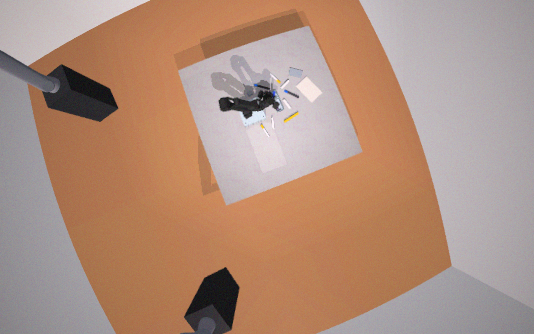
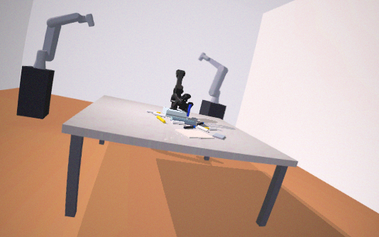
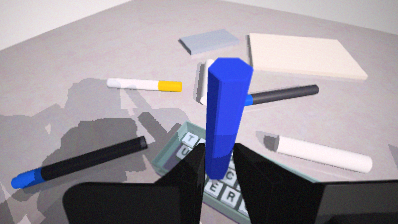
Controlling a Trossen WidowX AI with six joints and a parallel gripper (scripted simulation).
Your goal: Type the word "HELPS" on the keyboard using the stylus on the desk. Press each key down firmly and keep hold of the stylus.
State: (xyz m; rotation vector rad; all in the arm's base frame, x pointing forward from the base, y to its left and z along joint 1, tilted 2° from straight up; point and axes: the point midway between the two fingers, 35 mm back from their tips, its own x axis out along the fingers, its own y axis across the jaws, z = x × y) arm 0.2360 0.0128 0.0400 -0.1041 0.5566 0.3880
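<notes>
The blue stylus lies 2 cm below my gripper tip. The rest, counted from my gripper tip: grey-blue block (30 cm ahead, 12 cm to the left, 8 cm below); then cream notepad (33 cm ahead, 8 cm below, 7 cm to the right).
</notes>
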